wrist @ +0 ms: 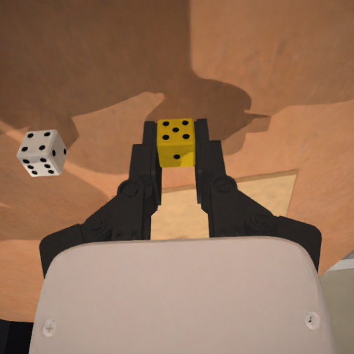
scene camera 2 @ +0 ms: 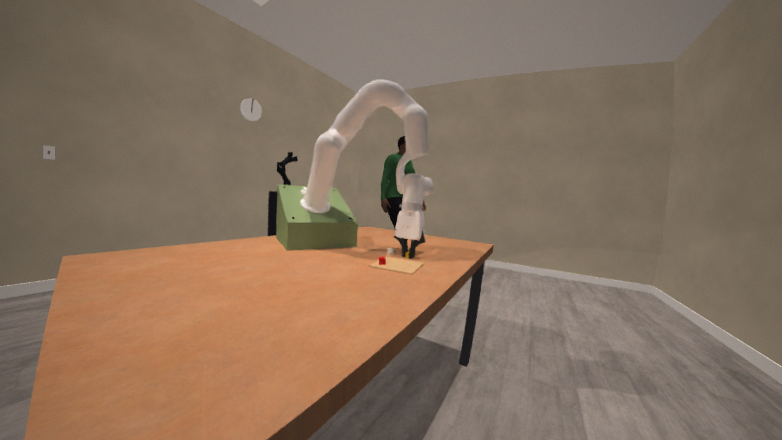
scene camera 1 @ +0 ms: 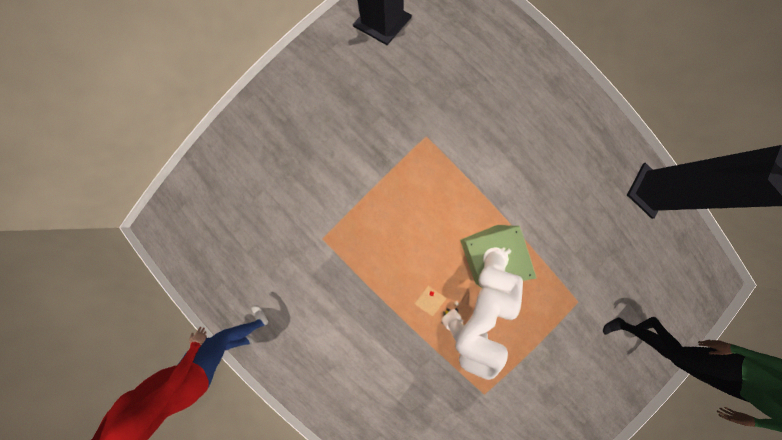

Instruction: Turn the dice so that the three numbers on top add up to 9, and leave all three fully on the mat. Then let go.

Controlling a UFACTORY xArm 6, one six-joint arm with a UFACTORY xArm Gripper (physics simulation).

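Frame: origin at the arm's base, x ahead, y left, z up, level; metres.
Where they show: gripper, fingertip midpoint: (scene camera 2: 407, 257) (scene camera 1: 446, 311); arm's base at its link origin: (scene camera 2: 315, 205) (scene camera 1: 495, 258).
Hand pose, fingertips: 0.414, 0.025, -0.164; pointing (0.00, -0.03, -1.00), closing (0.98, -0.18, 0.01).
Observation:
Things, the pixels of their centre, and the offset from my fingertips, as dx, dy, dz. Level surfaces: height alone.
- yellow die at the middle of its body: (scene camera 2: 408, 254) +0.001, +0.005, +0.009
- mat at the middle of its body: (scene camera 2: 397, 264) (scene camera 1: 430, 301) +0.004, -0.122, +0.001
- white die at the middle of its body: (scene camera 2: 390, 251) -0.076, +0.018, +0.009
- red die at the middle of its body: (scene camera 2: 382, 260) (scene camera 1: 431, 293) -0.041, -0.149, +0.013
- orange table at its surface level: dz -0.001
My gripper (scene camera 2: 408, 253) (wrist: 176, 137) points down and is shut on the yellow die (scene camera 2: 407, 255) (wrist: 175, 145), at table level beside the mat (scene camera 1: 429, 307) (scene camera 2: 404, 266) (wrist: 255, 197). In the wrist view the yellow die shows five pips on top and one on the side facing the mat. The white die (scene camera 2: 389, 250) (wrist: 42, 153) lies off the mat, left of the gripper in the wrist view, with four pips on top and six on the near side. The red die (scene camera 1: 431, 293) (scene camera 2: 381, 260) sits on the mat near one corner; its pips are too small to read.
The arm stands on a green base (scene camera 1: 514, 249) (scene camera 2: 317, 234) on the orange table (scene camera 1: 393, 218) (scene camera 2: 191, 311). The table's long edge runs close to the mat. Two people stand on the floor away from the table.

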